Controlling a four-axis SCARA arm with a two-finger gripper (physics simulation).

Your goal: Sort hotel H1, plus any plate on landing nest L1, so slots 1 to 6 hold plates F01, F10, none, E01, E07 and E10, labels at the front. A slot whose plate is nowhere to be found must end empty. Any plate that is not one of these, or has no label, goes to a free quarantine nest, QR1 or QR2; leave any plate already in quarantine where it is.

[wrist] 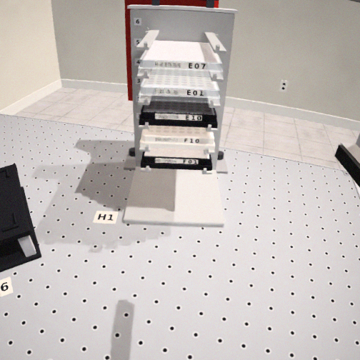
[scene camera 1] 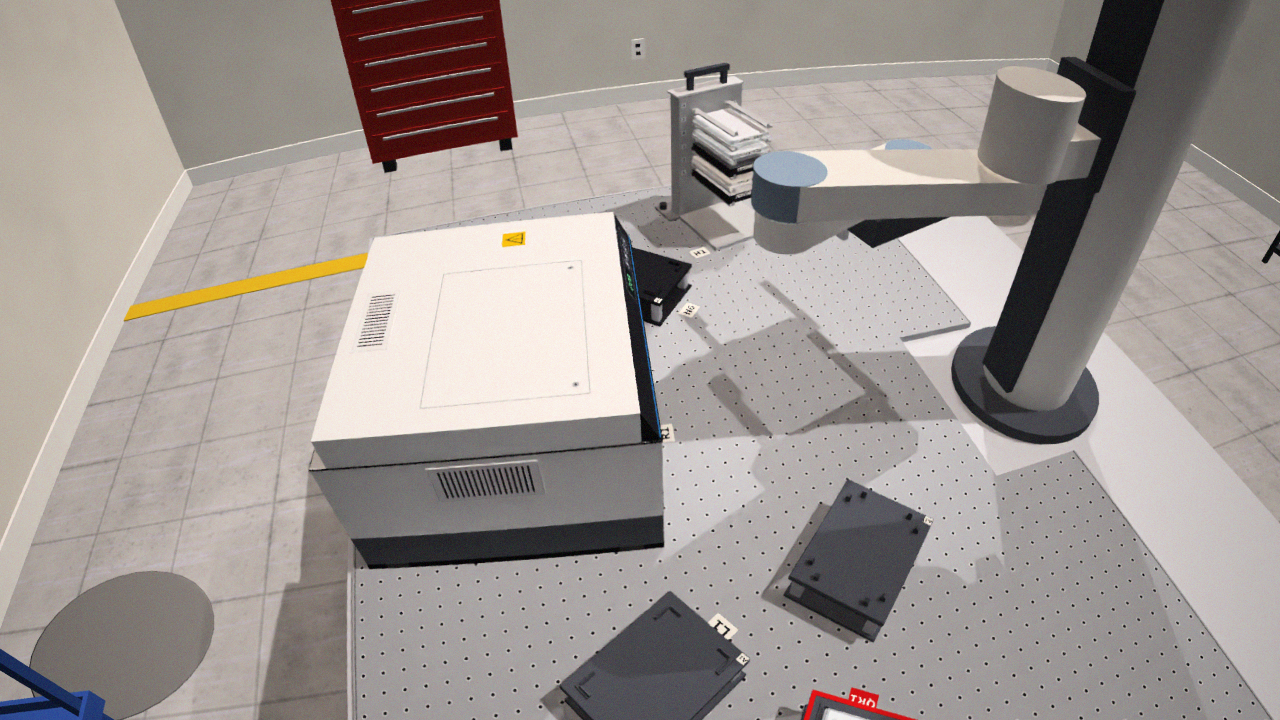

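Observation:
Hotel H1 stands upright at the back, its front facing the wrist view. From the bottom, plate F01 is in slot 1, plate F10 in slot 2, black plate E10 in slot 3, clear plate E01 in slot 4 and plate E07 in slot 5. The top slot's rails are bare. Landing nest L1 is dark, with no plate on it. My gripper's dark body shows partly behind the arm, in front of H1. Its fingers are hidden; its shadow shows two prongs wide apart.
Black nest N6 is beside H1. A white instrument fills the left of the table. A dark pegged block stands right of L1. Red-edged nest QR1 shows partly at the bottom edge. The arm's column stands right.

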